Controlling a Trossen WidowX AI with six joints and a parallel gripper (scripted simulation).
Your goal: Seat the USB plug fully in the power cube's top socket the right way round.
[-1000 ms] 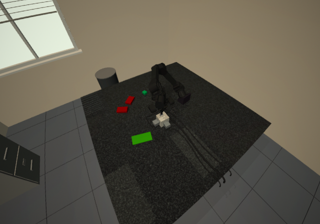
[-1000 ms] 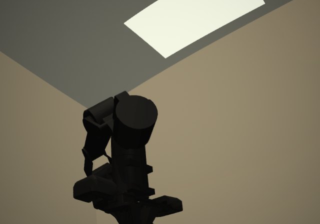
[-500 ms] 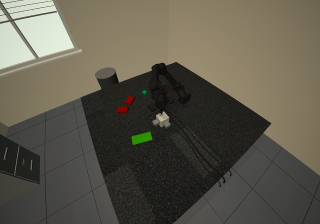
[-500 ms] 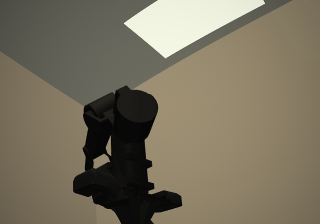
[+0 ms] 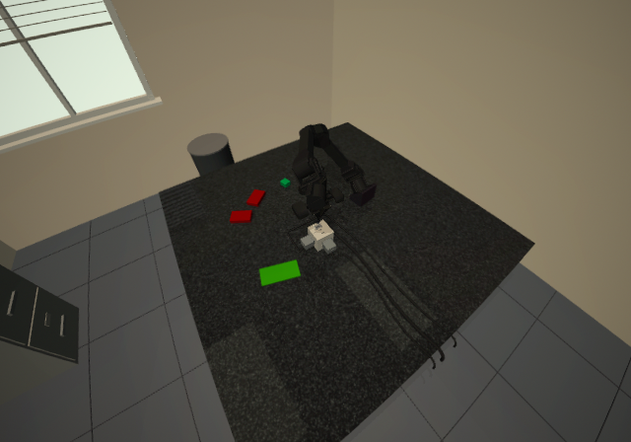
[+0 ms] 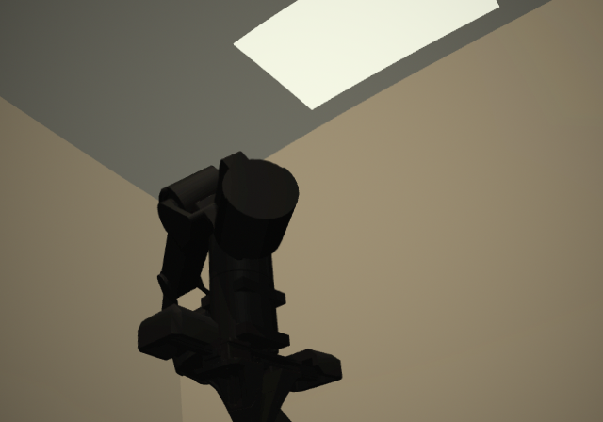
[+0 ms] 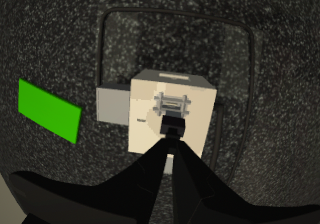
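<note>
Now: gripper tip 2 cm above the dark USB plug. Round my gripper tip: green cube: 5 cm behind, 38 cm to the right, 12 cm below; green flat pad: 21 cm ahead, 5 cm to the left, 13 cm below.
</note>
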